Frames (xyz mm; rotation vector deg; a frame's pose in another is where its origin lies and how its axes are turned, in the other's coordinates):
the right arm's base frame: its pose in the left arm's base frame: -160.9 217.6 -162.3 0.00 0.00 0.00
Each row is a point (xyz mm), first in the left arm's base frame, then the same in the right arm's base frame.
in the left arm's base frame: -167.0 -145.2 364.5
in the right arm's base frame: -6.1 -362.8 526.8
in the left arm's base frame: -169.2 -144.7 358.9
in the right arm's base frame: -8.3 -362.3 521.2
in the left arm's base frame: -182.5 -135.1 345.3
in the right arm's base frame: -21.6 -352.7 507.6
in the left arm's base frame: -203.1 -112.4 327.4
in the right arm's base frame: -42.2 -330.0 489.7
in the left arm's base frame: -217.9 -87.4 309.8
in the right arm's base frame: -57.0 -305.0 472.1
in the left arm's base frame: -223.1 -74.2 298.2
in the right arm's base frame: -62.2 -291.8 460.5
